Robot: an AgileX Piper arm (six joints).
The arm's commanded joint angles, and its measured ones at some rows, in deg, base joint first. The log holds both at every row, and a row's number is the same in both.
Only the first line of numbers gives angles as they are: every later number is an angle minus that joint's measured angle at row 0.
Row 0, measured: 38.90, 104.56, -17.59, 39.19, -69.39, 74.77
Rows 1 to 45, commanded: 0.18, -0.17, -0.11, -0.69, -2.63, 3.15; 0.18, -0.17, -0.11, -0.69, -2.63, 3.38; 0.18, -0.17, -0.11, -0.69, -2.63, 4.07; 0.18, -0.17, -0.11, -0.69, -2.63, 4.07; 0.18, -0.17, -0.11, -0.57, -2.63, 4.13; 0.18, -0.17, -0.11, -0.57, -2.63, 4.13; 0.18, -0.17, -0.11, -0.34, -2.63, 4.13; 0.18, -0.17, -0.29, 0.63, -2.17, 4.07; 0.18, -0.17, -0.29, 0.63, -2.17, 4.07; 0.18, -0.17, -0.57, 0.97, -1.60, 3.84; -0.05, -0.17, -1.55, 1.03, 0.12, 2.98; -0.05, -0.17, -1.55, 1.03, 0.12, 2.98; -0.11, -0.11, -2.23, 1.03, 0.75, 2.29; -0.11, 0.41, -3.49, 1.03, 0.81, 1.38; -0.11, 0.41, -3.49, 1.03, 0.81, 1.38; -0.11, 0.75, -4.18, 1.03, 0.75, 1.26; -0.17, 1.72, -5.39, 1.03, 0.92, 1.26; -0.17, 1.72, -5.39, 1.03, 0.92, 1.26; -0.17, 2.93, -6.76, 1.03, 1.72, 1.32; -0.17, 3.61, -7.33, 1.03, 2.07, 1.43; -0.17, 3.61, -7.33, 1.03, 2.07, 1.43; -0.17, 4.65, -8.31, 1.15, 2.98, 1.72; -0.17, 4.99, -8.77, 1.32, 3.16, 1.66; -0.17, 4.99, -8.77, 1.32, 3.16, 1.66; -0.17, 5.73, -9.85, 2.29, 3.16, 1.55; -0.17, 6.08, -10.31, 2.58, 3.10, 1.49; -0.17, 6.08, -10.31, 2.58, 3.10, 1.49; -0.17, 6.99, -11.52, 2.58, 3.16, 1.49; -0.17, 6.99, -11.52, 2.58, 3.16, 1.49; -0.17, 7.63, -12.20, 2.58, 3.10, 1.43; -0.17, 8.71, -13.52, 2.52, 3.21, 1.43; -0.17, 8.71, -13.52, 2.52, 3.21, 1.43; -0.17, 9.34, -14.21, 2.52, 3.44, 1.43; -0.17, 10.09, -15.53, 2.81, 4.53, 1.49; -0.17, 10.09, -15.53, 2.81, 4.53, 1.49; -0.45, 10.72, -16.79, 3.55, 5.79, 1.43; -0.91, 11.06, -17.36, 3.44, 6.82, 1.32; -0.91, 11.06, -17.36, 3.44, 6.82, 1.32; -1.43, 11.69, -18.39, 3.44, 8.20, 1.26; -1.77, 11.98, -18.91, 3.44, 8.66, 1.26; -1.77, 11.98, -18.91, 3.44, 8.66, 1.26; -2.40, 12.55, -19.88, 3.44, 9.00, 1.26; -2.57, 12.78, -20.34, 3.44, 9.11, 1.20; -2.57, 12.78, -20.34, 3.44, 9.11, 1.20; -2.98, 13.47, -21.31, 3.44, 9.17, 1.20
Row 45, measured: -2.35, 12.95, -19.82, 3.32, 8.66, 2.29
